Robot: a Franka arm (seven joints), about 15 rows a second.
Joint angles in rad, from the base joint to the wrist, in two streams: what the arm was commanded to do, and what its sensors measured. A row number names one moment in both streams.
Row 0, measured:
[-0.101 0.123 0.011 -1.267 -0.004 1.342 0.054]
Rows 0 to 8, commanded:
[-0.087 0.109 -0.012 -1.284 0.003 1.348 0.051]
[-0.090 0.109 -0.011 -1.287 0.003 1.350 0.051]
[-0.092 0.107 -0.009 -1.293 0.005 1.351 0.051]
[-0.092 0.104 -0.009 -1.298 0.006 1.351 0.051]
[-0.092 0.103 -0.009 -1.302 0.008 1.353 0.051]
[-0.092 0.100 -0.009 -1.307 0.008 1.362 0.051]
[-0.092 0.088 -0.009 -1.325 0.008 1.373 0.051]
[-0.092 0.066 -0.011 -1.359 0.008 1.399 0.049]
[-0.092 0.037 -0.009 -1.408 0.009 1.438 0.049]
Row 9, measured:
[-0.096 0.117 -0.002 -1.291 -0.004 1.373 0.054]
